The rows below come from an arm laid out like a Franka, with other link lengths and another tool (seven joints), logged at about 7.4 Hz.
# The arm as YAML. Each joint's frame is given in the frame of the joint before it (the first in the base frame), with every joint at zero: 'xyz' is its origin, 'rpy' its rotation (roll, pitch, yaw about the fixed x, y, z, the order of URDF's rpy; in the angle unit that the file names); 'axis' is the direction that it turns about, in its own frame. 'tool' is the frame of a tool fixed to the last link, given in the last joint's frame.
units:
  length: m
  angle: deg
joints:
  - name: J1
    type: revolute
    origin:
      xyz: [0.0, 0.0, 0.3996]
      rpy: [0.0, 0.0, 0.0]
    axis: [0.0, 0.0, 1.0]
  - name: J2
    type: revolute
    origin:
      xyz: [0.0, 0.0, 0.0]
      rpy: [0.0, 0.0, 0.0]
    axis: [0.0, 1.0, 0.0]
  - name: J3
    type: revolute
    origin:
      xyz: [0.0, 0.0, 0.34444]
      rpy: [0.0, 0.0, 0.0]
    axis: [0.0, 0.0, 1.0]
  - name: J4
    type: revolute
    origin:
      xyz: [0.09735, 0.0, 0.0]
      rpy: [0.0, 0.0, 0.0]
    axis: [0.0, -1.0, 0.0]
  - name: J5
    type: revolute
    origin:
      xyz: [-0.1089, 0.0, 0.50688]
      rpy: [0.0, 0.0, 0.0]
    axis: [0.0, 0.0, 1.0]
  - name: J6
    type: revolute
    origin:
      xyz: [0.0, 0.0, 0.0]
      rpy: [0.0, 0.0, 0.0]
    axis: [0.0, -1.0, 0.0]
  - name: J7
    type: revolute
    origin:
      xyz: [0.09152, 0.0, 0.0]
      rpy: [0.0, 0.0, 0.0]
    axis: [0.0, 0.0, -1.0]
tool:
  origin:
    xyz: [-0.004, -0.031, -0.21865]
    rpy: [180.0, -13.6, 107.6]
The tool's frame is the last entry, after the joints.
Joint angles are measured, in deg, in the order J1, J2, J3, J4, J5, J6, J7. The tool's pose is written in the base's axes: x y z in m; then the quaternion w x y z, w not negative. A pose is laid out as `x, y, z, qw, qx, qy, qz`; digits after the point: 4 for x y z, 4 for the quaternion.
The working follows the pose.
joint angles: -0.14, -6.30, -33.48, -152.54, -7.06, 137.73, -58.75
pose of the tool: 0.4202, -0.2918, 0.1495, 0.1915, -0.3474, -0.9167, -0.0483
Where each joint sits with the arm in this pose, in the base's axes (m; each line is computed from the numbers above, not from the rounded line before):
J1: 0.0000 0.0000 0.3996
J2: 0.0000 0.0000 0.3996
J3: -0.0378 0.0001 0.7420
J4: 0.0428 -0.0538 0.7509
J5: 0.3601 -0.2368 0.3840
J6: 0.3601 -0.2368 0.3840
J7: 0.4401 -0.2786 0.3690
the tool: 0.4202 -0.2918 0.1495

